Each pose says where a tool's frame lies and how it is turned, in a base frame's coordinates. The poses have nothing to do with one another.
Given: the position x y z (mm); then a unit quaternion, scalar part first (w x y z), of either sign.
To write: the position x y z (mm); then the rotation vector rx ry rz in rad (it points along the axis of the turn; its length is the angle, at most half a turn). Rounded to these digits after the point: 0 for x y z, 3 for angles.
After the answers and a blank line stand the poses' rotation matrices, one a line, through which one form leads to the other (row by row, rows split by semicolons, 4 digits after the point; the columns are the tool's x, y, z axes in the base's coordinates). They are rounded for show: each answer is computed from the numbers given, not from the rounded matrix.
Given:
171, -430, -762, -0.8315, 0.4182, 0.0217, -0.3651
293, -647, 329, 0.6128, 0.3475, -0.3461, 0.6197
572, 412, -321, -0.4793, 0.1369, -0.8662, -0.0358
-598, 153, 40, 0.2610, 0.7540, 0.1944, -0.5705
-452, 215, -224, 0.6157, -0.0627, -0.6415, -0.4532
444, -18, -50, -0.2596, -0.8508, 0.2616, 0.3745
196, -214, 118, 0.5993, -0.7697, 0.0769, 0.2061
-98, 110, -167, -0.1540, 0.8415, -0.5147, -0.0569
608, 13, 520, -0.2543, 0.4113, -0.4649, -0.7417
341, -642, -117, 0.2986, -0.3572, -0.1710, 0.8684
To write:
171, -430, -762, -0.887, -0.046, 0.774
293, -647, 329, 0.801, -0.798, 1.429
572, 412, -321, -0.334, 2.114, 0.087
-598, 153, 40, 2.041, 0.526, -1.545
-452, 215, -224, -0.144, -1.478, -1.044
444, -18, -50, 2.305, -0.709, -1.015
196, -214, 118, -1.785, 0.178, 0.478
-98, 110, -167, -2.412, 1.475, 0.163
608, 13, 520, -1.117, 1.263, 2.015
341, -642, -117, -0.949, -0.454, 2.307

0.7325 -0.5890 -0.3414; 0.6253 0.3837 0.6796; -0.2693 -0.7113 0.6493
-0.0075 -1.0000 0.0065; 0.5189 -0.0095 -0.8548; 0.8548 -0.0031 0.5190
-0.5031 -0.2715 0.8205; -0.2028 0.9600 0.1932; -0.8401 -0.0692 -0.5380
0.2734 0.5910 -0.7589; -0.0046 -0.7882 -0.6155; -0.9619 0.1718 -0.2127
-0.2339 0.6386 -0.7332; -0.4777 0.5813 0.6587; 0.8468 0.5043 0.1690
0.5826 -0.2507 -0.7731; -0.6396 -0.7283 -0.2458; -0.5015 0.6377 -0.5847
0.9032 -0.3654 -0.2251; 0.1287 -0.2698 0.9543; -0.4094 -0.8909 -0.1967
0.4637 -0.8838 0.0628; -0.8487 -0.4227 0.3178; -0.2543 -0.2006 -0.9461
-0.5324 -0.7596 -0.3736; -0.0052 -0.4384 0.8987; -0.8465 0.4804 0.2295
-0.5665 -0.3964 -0.7224; 0.6407 -0.7632 -0.0837; -0.5182 -0.5103 0.6864

